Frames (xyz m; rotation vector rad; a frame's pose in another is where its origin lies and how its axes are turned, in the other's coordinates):
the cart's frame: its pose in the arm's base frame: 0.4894 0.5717 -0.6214 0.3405 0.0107 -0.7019
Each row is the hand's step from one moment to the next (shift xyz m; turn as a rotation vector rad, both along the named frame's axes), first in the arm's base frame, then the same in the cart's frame.
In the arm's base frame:
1: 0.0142 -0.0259 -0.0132 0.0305 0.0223 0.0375
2: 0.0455 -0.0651 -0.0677 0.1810 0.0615 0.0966
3: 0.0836 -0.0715 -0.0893 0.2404 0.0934 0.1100
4: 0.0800 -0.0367 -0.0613 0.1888 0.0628 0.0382
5: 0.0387 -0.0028 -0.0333 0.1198 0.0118 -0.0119
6: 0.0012 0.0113 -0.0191 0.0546 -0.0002 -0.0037
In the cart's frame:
1: 0.0288 -0.0134 -0.0059 0.0047 0.0466 0.0253
2: 0.0843 -0.0379 -0.0485 0.0879 0.1879 0.0534
3: 0.1202 -0.0249 -0.0709 0.1116 0.2523 0.0499
4: 0.0920 0.0061 -0.0548 0.1003 0.1760 -0.0030
5: 0.0355 0.0125 -0.0346 0.0858 0.0808 -0.0274
6: -0.0039 0.0030 -0.0217 0.0424 0.0334 -0.0091

